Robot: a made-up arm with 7 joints.
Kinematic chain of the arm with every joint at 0, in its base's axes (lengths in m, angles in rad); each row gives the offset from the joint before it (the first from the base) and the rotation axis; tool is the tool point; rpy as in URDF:
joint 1: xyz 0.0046 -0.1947 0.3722 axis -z
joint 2: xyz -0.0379 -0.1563 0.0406 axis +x
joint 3: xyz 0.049 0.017 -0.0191 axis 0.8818 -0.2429 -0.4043
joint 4: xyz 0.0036 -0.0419 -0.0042 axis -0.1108 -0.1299 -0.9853
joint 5: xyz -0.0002 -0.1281 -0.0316 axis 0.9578 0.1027 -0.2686
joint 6: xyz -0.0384 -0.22 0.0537 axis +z
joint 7: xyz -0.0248 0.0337 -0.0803 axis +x
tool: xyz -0.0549 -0.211 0.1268 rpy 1.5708 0 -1.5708
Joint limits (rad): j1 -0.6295..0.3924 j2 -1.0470..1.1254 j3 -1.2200..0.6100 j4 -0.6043..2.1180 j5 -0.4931..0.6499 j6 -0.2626..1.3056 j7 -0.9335..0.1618
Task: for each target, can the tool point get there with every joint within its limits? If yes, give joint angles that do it. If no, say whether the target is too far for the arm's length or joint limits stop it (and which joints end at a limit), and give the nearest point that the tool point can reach.
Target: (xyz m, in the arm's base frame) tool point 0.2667 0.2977 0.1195
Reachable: no: joint limits stop it (at a limit: joint 1, joint 2, joint 3, joint 4, joint 5) | nearest point 0.2762 0.1117 0.3480 | short by 0.295 m
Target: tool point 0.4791 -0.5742 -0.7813
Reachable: no: too far | nearest point 0.2801 -0.4416 -0.1582 | short by 0.667 m
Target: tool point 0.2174 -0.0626 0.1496
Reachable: no: joint limits stop it (at a limit: joint 2, joint 3, joint 4, joint 5, joint 6, joint 7) | nearest point 0.2470 -0.0442 0.0049 | short by 0.149 m
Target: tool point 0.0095 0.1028 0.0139
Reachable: no: joint limits stop it (at a limit: joint 1, joint 3, joint 4, joint 5, joint 6, joint 7) | nearest point -0.0371 0.0614 0.0655 | short by 0.081 m
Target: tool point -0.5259 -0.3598 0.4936
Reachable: yes | joints 0.1949 0.4346 -0.7281 1.6331 0.1620 0.6497 -0.2133
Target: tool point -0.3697 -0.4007 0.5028
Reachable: yes | joints -0.3104 -0.2218 -0.4751 1.5285 0.1787 0.4534 -0.8144
